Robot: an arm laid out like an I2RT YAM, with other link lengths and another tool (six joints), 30 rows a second.
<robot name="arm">
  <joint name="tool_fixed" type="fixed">
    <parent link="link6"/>
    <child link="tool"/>
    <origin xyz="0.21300 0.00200 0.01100" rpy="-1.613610 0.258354 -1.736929"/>
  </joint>
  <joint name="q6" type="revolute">
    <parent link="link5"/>
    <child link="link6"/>
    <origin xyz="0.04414 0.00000 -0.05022" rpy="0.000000 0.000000 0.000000"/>
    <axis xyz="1 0 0"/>
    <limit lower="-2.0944" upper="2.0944"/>
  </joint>
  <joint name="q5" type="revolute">
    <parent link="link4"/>
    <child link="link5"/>
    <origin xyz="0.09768 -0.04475 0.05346" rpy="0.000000 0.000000 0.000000"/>
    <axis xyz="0 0 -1"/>
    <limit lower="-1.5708" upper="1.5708"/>
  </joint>
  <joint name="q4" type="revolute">
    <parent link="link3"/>
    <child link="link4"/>
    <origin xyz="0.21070 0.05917 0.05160" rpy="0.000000 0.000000 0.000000"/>
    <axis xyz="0 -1 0"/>
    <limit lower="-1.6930" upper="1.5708"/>
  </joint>
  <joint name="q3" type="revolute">
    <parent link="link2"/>
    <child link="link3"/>
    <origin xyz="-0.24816 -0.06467 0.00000" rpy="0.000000 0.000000 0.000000"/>
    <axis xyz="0 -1 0"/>
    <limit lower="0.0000" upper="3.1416"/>
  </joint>
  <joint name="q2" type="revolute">
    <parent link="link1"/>
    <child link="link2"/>
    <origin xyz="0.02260 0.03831 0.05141" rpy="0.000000 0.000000 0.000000"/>
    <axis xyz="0 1 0"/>
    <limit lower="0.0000" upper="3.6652"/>
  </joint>
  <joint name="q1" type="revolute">
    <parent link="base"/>
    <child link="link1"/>
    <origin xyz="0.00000 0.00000 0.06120" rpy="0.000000 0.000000 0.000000"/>
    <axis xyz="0 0 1"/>
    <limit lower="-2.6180" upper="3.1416"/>
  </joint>
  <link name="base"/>
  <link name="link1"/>
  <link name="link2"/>
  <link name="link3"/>
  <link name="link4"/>
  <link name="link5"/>
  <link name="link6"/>
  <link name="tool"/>
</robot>
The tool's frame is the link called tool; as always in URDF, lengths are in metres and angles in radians.
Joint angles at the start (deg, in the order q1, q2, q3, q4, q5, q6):
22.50 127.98 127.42 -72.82 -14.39 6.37
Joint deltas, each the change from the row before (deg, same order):
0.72 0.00 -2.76 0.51 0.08 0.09
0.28 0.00 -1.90 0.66 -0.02 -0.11
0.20 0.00 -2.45 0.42 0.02 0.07
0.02 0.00 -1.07 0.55 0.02 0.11
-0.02 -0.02 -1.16 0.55 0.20 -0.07
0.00 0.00 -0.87 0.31 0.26 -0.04
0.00 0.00 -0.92 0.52 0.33 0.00
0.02 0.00 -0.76 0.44 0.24 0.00
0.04 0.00 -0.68 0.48 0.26 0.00
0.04 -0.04 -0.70 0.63 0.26 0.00
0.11 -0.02 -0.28 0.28 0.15 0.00
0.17 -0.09 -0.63 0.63 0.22 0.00
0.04 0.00 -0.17 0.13 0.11 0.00
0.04 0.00 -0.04 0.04 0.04 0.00
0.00 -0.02 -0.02 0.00 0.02 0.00
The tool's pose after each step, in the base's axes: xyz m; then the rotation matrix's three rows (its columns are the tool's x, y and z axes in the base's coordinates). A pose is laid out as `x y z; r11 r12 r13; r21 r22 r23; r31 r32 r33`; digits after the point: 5 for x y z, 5 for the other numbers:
0.42841 0.24075 0.01529; 0.06150 -0.98892 0.13512; -0.98528 -0.03851 0.16658; -0.15953 -0.14338 -0.97673
0.42165 0.24053 0.00614; 0.06516 -0.99122 0.11504; -0.98617 -0.04636 0.15912; -0.15239 -0.12382 -0.98053
0.41104 0.23761 -0.00617; 0.06260 -0.99462 0.08254; -0.98813 -0.05014 0.14519; -0.14027 -0.09065 -0.98596
0.40856 0.23658 -0.01094; 0.05986 -0.99545 0.07413; -0.98876 -0.04894 0.14129; -0.13702 -0.08175 -0.98719
0.40607 0.23437 -0.01619; 0.05903 -0.99604 0.06651; -0.98973 -0.04970 0.13403; -0.13019 -0.07374 -0.98874
0.40371 0.23211 -0.02047; 0.05805 -0.99653 0.05964; -0.99075 -0.05017 0.12605; -0.12262 -0.06641 -0.99023
0.40230 0.22992 -0.02479; 0.05665 -0.99684 0.05568; -0.99176 -0.04976 0.11806; -0.11491 -0.06191 -0.99144
0.40101 0.22839 -0.02829; 0.05597 -0.99706 0.05230; -0.99245 -0.04983 0.11205; -0.10912 -0.05817 -0.99233
0.40030 0.22718 -0.03136; 0.05584 -0.99714 0.05092; -0.99304 -0.05016 0.10658; -0.10372 -0.05651 -0.99300
0.40036 0.22631 -0.03405; 0.05600 -0.99706 0.05223; -0.99347 -0.05044 0.10229; -0.09936 -0.05762 -0.99338
0.40025 0.22651 -0.03511; 0.05766 -0.99691 0.05344; -0.99361 -0.05210 0.10016; -0.09707 -0.05887 -0.99353
0.40019 0.22692 -0.03702; 0.06032 -0.99660 0.05616; -0.99374 -0.05466 0.09748; -0.09408 -0.06169 -0.99365
0.40002 0.22666 -0.03782; 0.06075 -0.99657 0.05626; -0.99390 -0.05519 0.09550; -0.09207 -0.06172 -0.99384
0.39994 0.22678 -0.03801; 0.06136 -0.99652 0.05648; -0.99392 -0.05582 0.09491; -0.09142 -0.06196 -0.99388
0.39991 0.22667 -0.03797; 0.06132 -0.99651 0.05663; -0.99395 -0.05579 0.09459; -0.09110 -0.06209 -0.99390

